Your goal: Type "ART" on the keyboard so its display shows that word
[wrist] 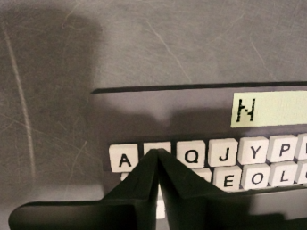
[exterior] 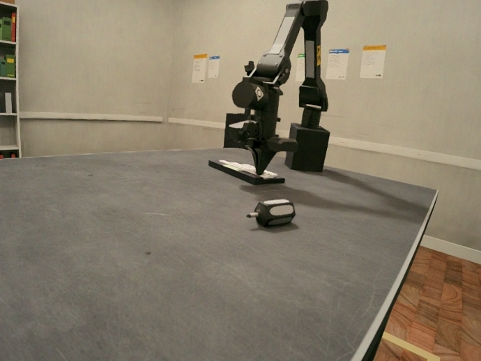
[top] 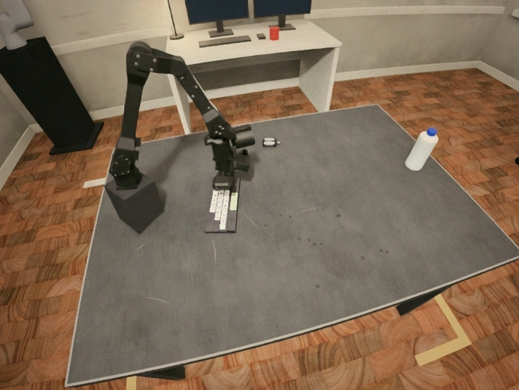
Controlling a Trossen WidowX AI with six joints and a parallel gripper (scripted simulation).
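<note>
Now: the left-arrow key 3 cm behind my hand, 18 cm to the right of it and 3 cm below it. Round my hand: small black-and-white object 20 cm ahead, 20 cm to the left, 3 cm below.
</note>
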